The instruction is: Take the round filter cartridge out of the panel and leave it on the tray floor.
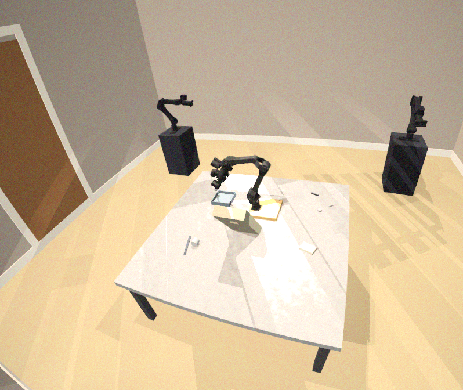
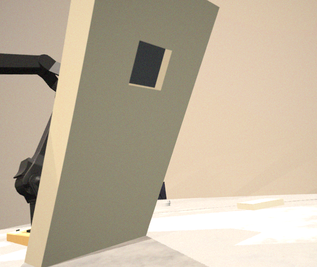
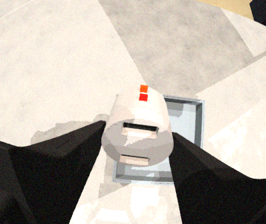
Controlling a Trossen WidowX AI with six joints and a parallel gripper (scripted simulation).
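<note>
Now: the blue-grey tray 50 mm behind my gripper tip, 10 mm to the left of it and 150 mm below it. Round my gripper tip: cream block 270 mm ahead, 710 mm to the left, 150 mm below; cream service panel 320 mm ahead, 310 mm to the left, 30 mm above; pale grey filter cartridge right at my gripper tip.
</note>
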